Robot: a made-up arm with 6 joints. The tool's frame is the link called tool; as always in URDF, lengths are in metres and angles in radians. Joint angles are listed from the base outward.
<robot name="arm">
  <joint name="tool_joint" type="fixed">
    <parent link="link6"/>
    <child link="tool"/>
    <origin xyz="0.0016 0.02 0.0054" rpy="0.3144 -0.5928 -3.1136"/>
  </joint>
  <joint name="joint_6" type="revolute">
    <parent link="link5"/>
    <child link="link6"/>
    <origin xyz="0.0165 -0.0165 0.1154" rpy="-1.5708 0 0"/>
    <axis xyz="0 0 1"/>
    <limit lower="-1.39" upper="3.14"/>
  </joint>
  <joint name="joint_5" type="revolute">
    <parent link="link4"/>
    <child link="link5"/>
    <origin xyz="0.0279 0.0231 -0.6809" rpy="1.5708 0 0"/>
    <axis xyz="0 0 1"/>
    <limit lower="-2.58" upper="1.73"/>
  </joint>
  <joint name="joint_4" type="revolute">
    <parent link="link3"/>
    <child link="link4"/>
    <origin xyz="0.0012 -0.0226 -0.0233" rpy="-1.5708 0 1.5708"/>
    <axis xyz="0 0 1"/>
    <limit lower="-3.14" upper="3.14"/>
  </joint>
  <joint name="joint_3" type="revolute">
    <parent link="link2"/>
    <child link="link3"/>
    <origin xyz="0.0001 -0.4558 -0.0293" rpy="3.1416 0 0"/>
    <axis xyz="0 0 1"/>
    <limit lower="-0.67" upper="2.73"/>
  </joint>
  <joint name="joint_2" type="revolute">
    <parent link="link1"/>
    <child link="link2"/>
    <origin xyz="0.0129 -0.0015 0.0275" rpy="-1.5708 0 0"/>
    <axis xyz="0 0 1"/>
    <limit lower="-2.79" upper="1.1"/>
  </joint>
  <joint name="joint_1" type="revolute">
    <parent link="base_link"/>
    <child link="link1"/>
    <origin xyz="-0.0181 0.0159 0.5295" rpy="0 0 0"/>
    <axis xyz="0 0 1"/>
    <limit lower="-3.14" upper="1"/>
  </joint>
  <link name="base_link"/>
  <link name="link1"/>
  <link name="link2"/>
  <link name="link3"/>
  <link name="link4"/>
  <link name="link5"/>
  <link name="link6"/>
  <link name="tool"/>
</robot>
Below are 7 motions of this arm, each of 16 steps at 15 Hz.
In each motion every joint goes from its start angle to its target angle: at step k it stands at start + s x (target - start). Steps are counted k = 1, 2, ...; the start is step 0. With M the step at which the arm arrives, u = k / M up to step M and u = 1 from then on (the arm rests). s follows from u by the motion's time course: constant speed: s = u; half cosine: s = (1 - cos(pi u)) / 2; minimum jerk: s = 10 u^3 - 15 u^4 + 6 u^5.
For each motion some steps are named. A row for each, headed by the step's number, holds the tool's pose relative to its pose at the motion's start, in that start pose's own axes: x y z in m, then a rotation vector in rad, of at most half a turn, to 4 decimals.
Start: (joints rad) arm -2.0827 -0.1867 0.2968 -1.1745 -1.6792 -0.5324
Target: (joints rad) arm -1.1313 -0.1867 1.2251 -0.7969 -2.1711 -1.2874
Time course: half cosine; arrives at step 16
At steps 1, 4, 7, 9, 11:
1: 0.0007 -0.0081 -0.0009 0.0062 -0.0067 0.0030
4: 0.0217 -0.1196 -0.0166 0.0948 -0.0927 0.0428
7: 0.1118 -0.2961 -0.0516 0.2498 -0.2034 0.1091
9: 0.2154 -0.3904 -0.0703 0.3461 -0.2471 0.1558
11: 0.3256 -0.4401 -0.0726 0.4086 -0.2631 0.1973

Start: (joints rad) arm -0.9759 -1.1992 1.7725 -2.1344 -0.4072 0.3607
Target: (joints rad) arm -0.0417 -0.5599 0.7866 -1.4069 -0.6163 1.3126
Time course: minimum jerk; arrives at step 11
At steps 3, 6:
3: -0.0272 0.1885 0.1223 0.2383 0.0924 -0.0382
6: 0.2670 0.7236 0.5030 0.8774 -0.0098 -0.3119

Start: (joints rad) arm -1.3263 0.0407 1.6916 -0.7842 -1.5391 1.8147
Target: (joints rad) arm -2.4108 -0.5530 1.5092 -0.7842 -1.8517 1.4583
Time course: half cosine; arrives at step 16
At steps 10, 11, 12, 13, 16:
10: -0.3006 0.1769 0.2528 -0.1890 -0.6443 0.3658
11: -0.3649 0.1776 0.2576 -0.2101 -0.7292 0.4115
12: -0.4228 0.1727 0.2556 -0.2280 -0.8044 0.4516
13: -0.4709 0.1647 0.2497 -0.2421 -0.8667 0.4846
16: -0.5356 0.1480 0.2357 -0.2604 -0.9517 0.5293

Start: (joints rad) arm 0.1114 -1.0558 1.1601 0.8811 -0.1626 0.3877
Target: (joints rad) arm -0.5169 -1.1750 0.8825 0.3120 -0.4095 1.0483
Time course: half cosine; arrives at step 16
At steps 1, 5, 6, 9, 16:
1: -0.0031 -0.0009 0.0032 0.0006 0.0031 0.0065
5: -0.0674 -0.0257 0.0764 0.0152 0.0734 0.1543
6: -0.0904 -0.0383 0.1071 0.0214 0.1029 0.2164
9: -0.1536 -0.0895 0.2124 0.0437 0.2054 0.4312
16: -0.2038 -0.1806 0.3588 0.0778 0.3578 0.7452

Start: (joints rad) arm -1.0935 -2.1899 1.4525 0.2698 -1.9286 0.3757
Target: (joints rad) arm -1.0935 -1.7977 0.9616 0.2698 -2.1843 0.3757
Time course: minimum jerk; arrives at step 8
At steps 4, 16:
4: -0.2939 -0.1387 -0.2139 -0.0830 -0.4444 0.3402
16: -0.4676 -0.3427 -0.4861 -0.1558 -0.8971 0.6717

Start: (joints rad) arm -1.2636 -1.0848 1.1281 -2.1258 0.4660 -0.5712
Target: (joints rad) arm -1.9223 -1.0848 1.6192 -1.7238 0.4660 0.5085
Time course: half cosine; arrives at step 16
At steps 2, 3, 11, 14, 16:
2: 0.0198 0.0062 -0.0067 0.0314 -0.0105 0.0686
3: 0.0441 0.0148 -0.0142 0.0679 -0.0228 0.1523
11: 0.4064 0.2656 -0.0287 0.3663 -0.1577 1.4360
14: 0.4880 0.3620 0.0045 0.3486 -0.1734 1.7716
16: 0.5035 0.3828 0.0135 0.3388 -0.1752 1.8397

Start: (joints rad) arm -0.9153 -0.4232 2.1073 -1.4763 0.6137 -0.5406
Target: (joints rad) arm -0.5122 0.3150 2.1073 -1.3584 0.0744 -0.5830
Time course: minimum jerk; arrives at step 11
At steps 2, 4, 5, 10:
2: -0.0225 0.0302 0.0119 0.0353 0.0016 -0.0088
4: -0.1117 0.1746 0.0844 0.2013 0.0022 -0.0680
5: -0.1581 0.2824 0.1543 0.3234 -0.0051 -0.1310
10: -0.1591 0.6387 0.4850 0.7264 -0.0928 -0.4847

